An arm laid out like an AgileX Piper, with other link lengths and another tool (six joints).
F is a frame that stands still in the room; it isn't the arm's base.
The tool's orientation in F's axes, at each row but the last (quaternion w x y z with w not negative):
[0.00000 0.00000 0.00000 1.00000]
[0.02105 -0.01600 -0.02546 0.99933]
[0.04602 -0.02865 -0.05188 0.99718]
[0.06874 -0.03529 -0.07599 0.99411]
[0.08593 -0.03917 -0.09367 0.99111]
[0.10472 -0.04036 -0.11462 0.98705]
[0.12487 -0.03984 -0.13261 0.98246]
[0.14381 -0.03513 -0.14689 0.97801]
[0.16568 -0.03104 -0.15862 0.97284]
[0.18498 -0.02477 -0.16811 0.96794]
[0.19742 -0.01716 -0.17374 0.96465]
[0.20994 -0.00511 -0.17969 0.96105]
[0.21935 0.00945 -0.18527 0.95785]
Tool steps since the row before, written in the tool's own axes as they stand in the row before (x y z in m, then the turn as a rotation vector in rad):
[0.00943 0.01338 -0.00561 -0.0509 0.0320 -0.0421]
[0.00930 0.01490 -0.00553 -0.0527 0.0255 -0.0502]
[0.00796 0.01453 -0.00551 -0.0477 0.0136 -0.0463]
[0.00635 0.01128 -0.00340 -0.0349 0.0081 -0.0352]
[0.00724 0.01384 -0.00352 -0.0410 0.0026 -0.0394]
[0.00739 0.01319 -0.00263 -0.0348 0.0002 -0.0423]
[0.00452 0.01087 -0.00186 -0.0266 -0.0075 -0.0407]
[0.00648 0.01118 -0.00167 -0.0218 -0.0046 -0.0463]
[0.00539 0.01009 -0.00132 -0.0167 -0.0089 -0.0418]
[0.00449 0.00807 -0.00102 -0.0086 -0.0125 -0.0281]
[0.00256 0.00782 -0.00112 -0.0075 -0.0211 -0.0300]
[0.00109 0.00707 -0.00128 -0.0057 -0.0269 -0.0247]
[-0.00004 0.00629 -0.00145 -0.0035 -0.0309 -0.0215]
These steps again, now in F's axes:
[-0.00943 -0.01338 -0.00561 0.0509 -0.0320 -0.0421]
[-0.00972 -0.01419 -0.00658 0.0532 -0.0252 -0.0498]
[-0.00886 -0.01308 -0.00743 0.0491 -0.0133 -0.0449]
[-0.00748 -0.00964 -0.00549 0.0363 -0.0077 -0.0339]
[-0.00904 -0.01148 -0.00656 0.0435 -0.0028 -0.0366]
[-0.00954 -0.01039 -0.00606 0.0383 0.0015 -0.0392]
[-0.00671 -0.00853 -0.00493 0.0320 0.0104 -0.0359]
[-0.00904 -0.00788 -0.00509 0.0272 0.0107 -0.0422]
[-0.00809 -0.00684 -0.00451 0.0233 0.0149 -0.0366]
[-0.00689 -0.00509 -0.00360 0.0155 0.0167 -0.0224]
[-0.00518 -0.00538 -0.00364 0.0179 0.0251 -0.0212]
[-0.00372 -0.00511 -0.00358 0.0181 0.0290 -0.0141]
[-0.00254 -0.00475 -0.00356 0.0176 0.0321 -0.0095]

